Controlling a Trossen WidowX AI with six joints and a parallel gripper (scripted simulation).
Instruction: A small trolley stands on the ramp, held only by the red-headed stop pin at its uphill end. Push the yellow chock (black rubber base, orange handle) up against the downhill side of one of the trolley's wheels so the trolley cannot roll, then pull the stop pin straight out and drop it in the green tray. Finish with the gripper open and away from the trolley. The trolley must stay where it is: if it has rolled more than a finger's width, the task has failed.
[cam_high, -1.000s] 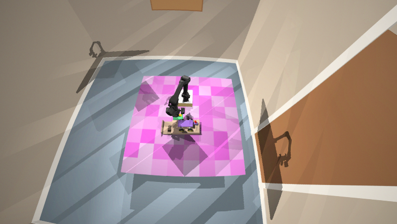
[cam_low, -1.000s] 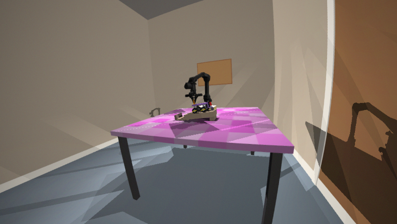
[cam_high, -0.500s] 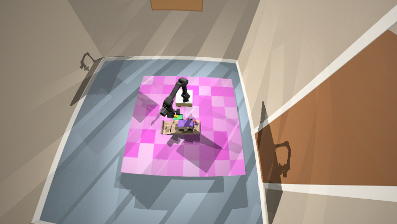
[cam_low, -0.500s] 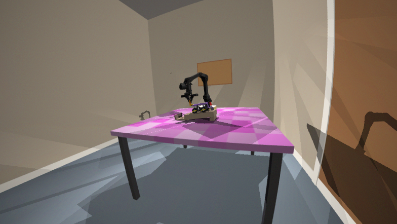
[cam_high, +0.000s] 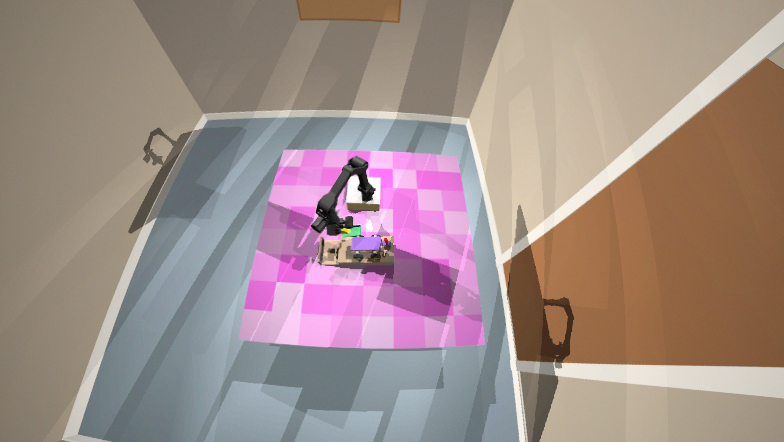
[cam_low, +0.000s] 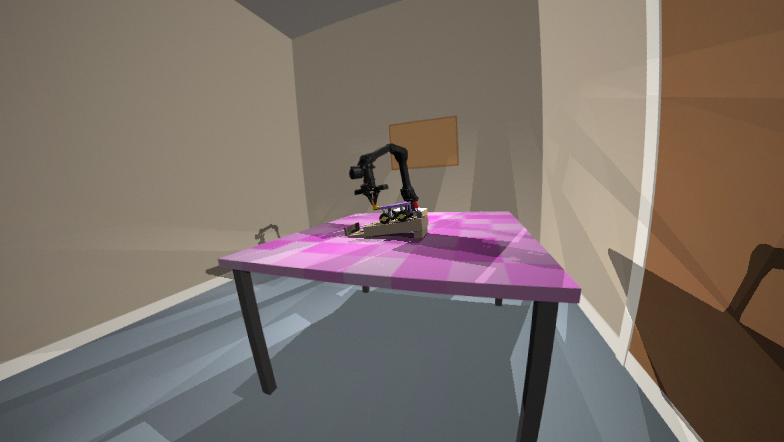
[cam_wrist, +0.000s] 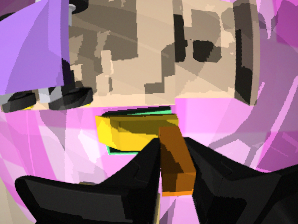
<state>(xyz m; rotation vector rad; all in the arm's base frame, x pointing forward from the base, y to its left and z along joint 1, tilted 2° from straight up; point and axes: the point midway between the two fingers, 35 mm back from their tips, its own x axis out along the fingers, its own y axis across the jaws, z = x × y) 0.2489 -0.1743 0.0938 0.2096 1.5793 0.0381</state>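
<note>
Now: the red-headed stop pin 80 mm ahead of my gripper tip, 250 mm to the left of it and 20 mm below it. Round my gripper tip: purple trolley (90 mm ahead, 150 mm to the left, 40 mm below); dark end stop (60 mm ahead, 120 mm to the right, 120 mm below); yellow chock (20 mm to the left, 10 mm below).
</note>
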